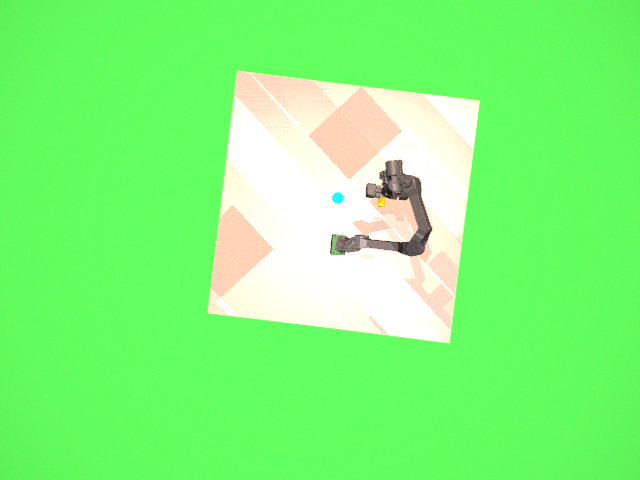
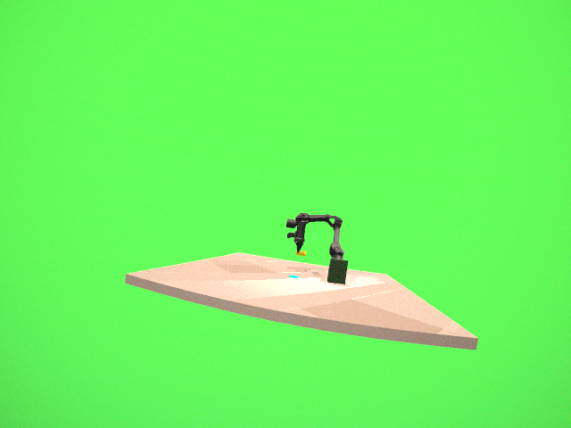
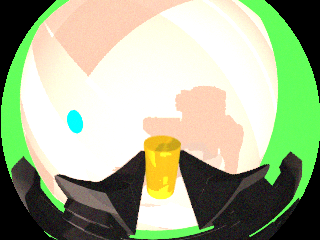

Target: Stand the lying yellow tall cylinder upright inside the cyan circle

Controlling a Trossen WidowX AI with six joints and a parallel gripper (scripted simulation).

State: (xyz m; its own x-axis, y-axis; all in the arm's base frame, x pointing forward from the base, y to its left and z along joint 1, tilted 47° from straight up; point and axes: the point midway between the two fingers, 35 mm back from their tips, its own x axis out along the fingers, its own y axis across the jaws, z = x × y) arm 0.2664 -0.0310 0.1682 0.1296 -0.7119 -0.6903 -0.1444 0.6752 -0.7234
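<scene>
The yellow cylinder is 20 mm behind my gripper tip. The rest, counted from my gripper tip: cyan circle (200 mm to the left, 120 mm below, 40 mm behind).
</scene>
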